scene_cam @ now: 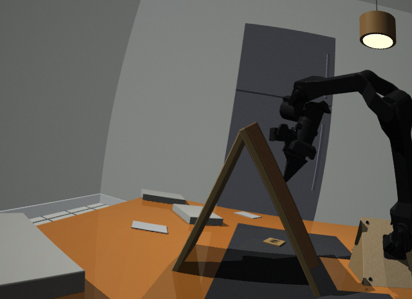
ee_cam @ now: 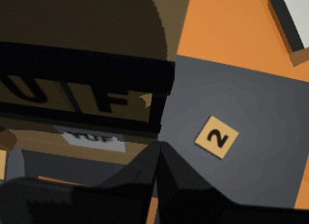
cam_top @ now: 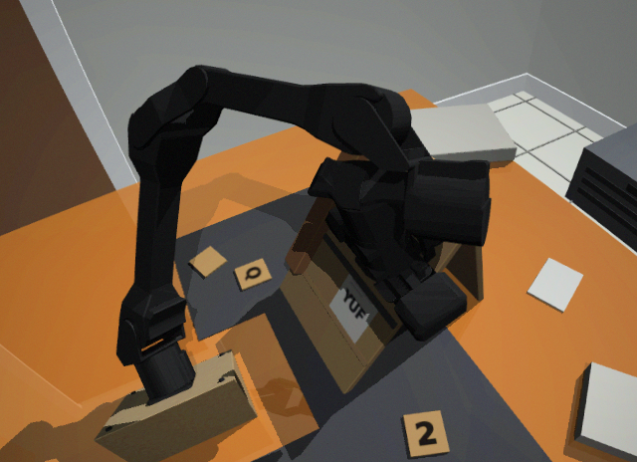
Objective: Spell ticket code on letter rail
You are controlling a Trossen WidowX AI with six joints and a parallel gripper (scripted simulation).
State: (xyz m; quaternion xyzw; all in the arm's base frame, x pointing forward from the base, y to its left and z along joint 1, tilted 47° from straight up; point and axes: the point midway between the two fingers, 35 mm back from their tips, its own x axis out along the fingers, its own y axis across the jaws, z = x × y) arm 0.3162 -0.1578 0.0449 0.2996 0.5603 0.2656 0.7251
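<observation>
My gripper tip is now 20 mm short of the f tile, 40 mm to the right of it and 20 mm above it. Also, from my gripper tip: letter tile: 220 mm behind, 360 mm to the left, 190 mm below; grey mat: 120 mm behind, 80 mm to the left, 200 mm below; white ticket: 30 mm behind, 70 mm to the left, 100 mm below.
</observation>
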